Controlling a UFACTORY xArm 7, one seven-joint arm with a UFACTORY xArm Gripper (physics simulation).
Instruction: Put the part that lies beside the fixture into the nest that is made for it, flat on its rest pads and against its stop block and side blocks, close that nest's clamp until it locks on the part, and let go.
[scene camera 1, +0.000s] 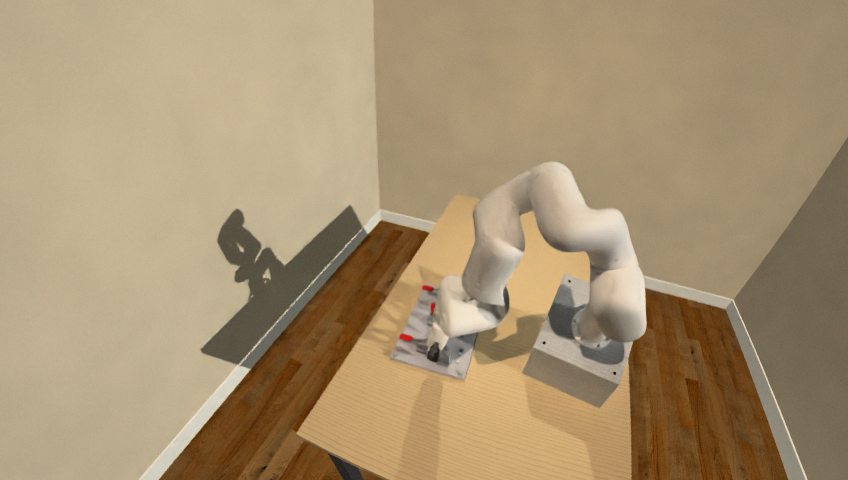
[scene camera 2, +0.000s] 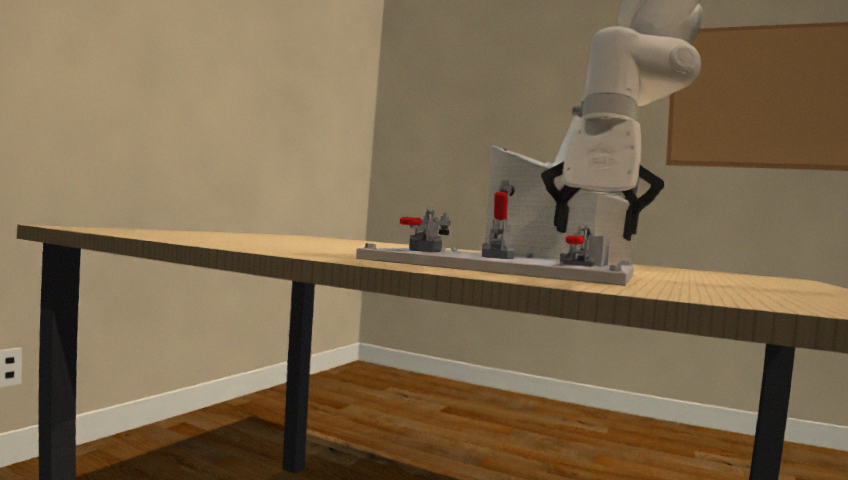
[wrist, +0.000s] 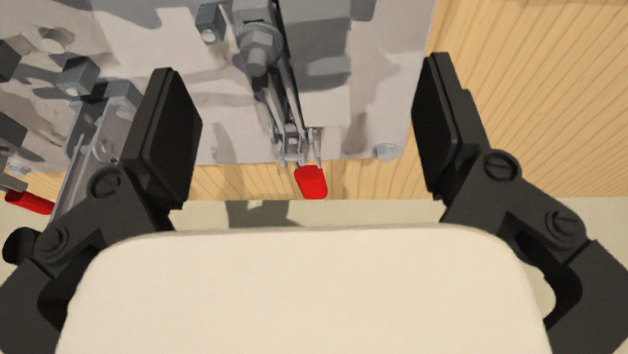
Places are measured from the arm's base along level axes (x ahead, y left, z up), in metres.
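Where they show: gripper, between the fingertips: (scene camera 1: 437, 347) (scene camera 2: 593, 235) (wrist: 302, 88); arm's base, origin of its link: (scene camera 1: 592, 328).
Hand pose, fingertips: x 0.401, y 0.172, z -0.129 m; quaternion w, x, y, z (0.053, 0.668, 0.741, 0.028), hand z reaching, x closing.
Note:
Things, the pixels of their top centre, and the offset from my fingertips. "*": a spot on its surface instead.
- plain grey block, centre of its top: (wrist: 321, 70) (scene camera 2: 599, 236) (scene camera 1: 439, 350) 0.000 m up, 0.010 m back, 0.007 m left
- middle clamp's red handle, centre of its top: (scene camera 2: 501, 192) (scene camera 1: 432, 304) 0.050 m up, 0.076 m ahead, 0.109 m right
- far clamp's red handle, a spot on its surface: (scene camera 2: 410, 220) (scene camera 1: 422, 288) * 0.002 m up, 0.158 m ahead, 0.198 m right
The fixture plate (scene camera 1: 446, 368) (scene camera 2: 476, 259) (wrist: 382, 75) lies on the table and bears several clamps. A plain grey block (scene camera 2: 599, 249) (wrist: 327, 107) stands on its near end, close beside the end clamp; whether it is the part or belongs to the fixture, I cannot tell. That clamp's red handle (scene camera 1: 405, 337) (scene camera 2: 574, 239) (wrist: 311, 182) points outward, and its spindle (wrist: 257, 50) is left of the block in the wrist view. My gripper (scene camera 1: 434, 353) (scene camera 2: 595, 233) (wrist: 302, 88) is open and empty, its fingers above and to either side of the block and clamp. I see no part on the table.
The middle clamp's red handle (scene camera 1: 433, 307) (scene camera 2: 500, 205) (wrist: 30, 202) stands upright in scene camera 2. The far clamp's red handle (scene camera 1: 427, 288) (scene camera 2: 410, 220) points outward. Small blocks and pins stand on the plate left of my fingers. The robot's base box (scene camera 1: 565, 380) stands behind the fixture.

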